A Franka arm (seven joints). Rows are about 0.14 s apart.
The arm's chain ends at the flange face. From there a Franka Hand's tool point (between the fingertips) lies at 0.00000 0.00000 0.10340 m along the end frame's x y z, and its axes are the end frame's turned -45 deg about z.
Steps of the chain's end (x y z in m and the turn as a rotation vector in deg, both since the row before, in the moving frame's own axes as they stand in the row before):
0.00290, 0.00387, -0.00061, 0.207, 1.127, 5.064
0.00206, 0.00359, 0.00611, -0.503, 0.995, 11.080
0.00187, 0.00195, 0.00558, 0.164, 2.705, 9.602
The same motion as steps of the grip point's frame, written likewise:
0.00096, 0.00603, -0.00063, -0.651, 0.943, 5.064
-0.00064, 0.00596, 0.00609, -1.059, 0.348, 11.080
0.00332, 0.00623, 0.00546, -1.797, 2.029, 9.602

